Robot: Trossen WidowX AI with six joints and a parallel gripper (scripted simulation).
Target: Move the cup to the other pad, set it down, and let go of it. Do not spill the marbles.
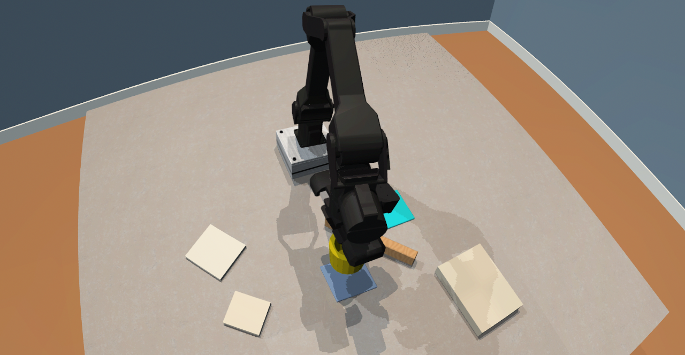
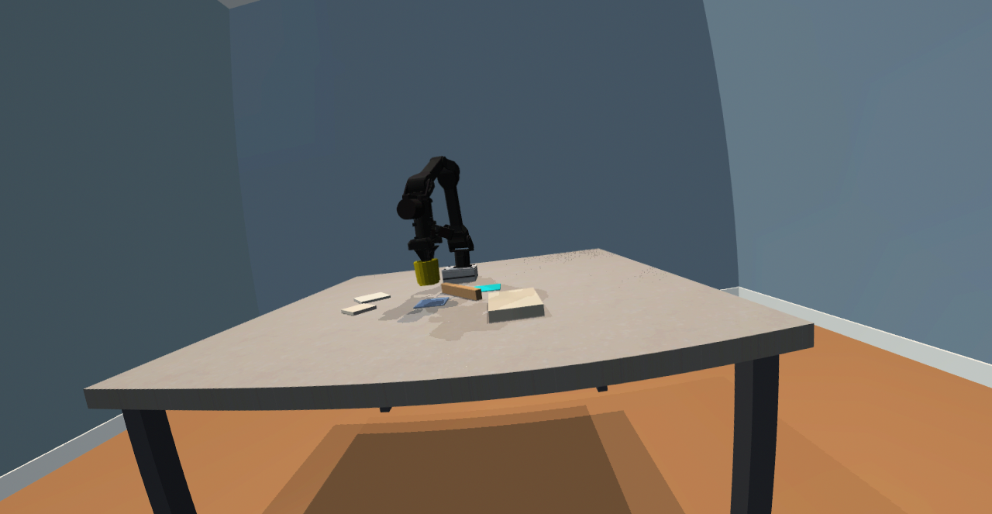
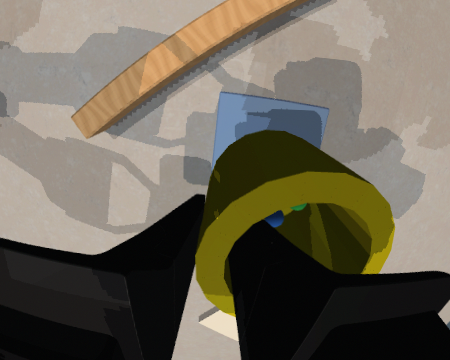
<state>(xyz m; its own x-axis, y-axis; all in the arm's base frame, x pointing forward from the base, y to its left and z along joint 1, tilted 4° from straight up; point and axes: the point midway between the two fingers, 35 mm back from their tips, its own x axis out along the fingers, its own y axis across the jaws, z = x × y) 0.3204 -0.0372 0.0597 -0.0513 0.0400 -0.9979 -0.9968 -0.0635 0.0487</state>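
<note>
The cyan pad is 150 mm to the left of my gripper tip, 100 mm below it and 90 mm behind it. From my gripper tip the other things lie so: yellow cup 20 mm ahead; blue pad 100 mm below, 40 mm ahead.
</note>
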